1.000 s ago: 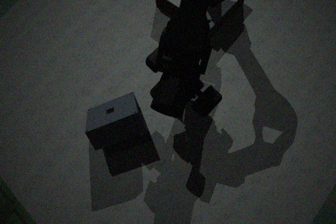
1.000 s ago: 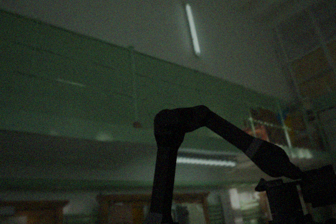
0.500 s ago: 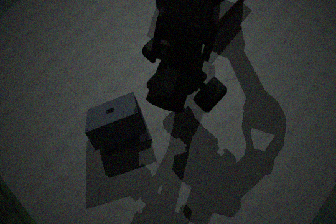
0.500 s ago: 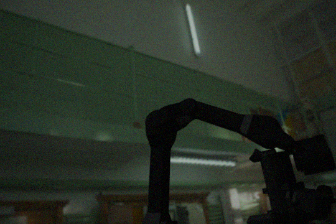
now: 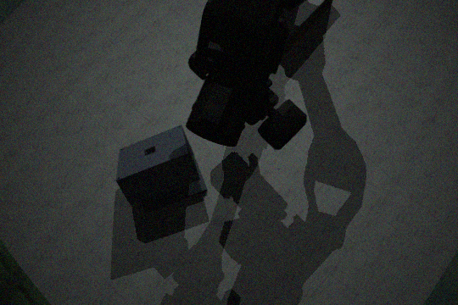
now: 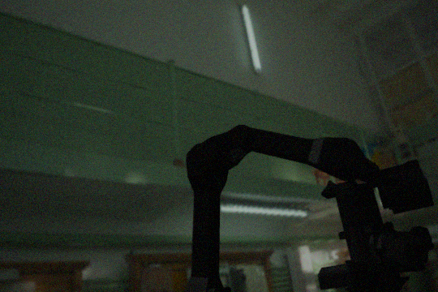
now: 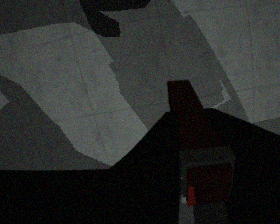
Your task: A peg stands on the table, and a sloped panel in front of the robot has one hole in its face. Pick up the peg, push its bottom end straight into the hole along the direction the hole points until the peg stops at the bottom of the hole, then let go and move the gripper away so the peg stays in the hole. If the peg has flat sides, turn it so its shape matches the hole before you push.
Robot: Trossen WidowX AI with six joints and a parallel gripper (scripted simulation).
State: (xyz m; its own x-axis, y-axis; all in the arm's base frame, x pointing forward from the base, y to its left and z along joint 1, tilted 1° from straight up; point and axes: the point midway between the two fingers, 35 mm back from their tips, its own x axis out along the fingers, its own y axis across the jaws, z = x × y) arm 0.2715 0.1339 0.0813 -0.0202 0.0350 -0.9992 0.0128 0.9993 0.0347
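Now: the sloped dark panel 17 cm ahead of my gripper tip, 5 cm to the right of it and 5 cm below it. From my gripper tip the other things lie so: red peg: 2 cm above.
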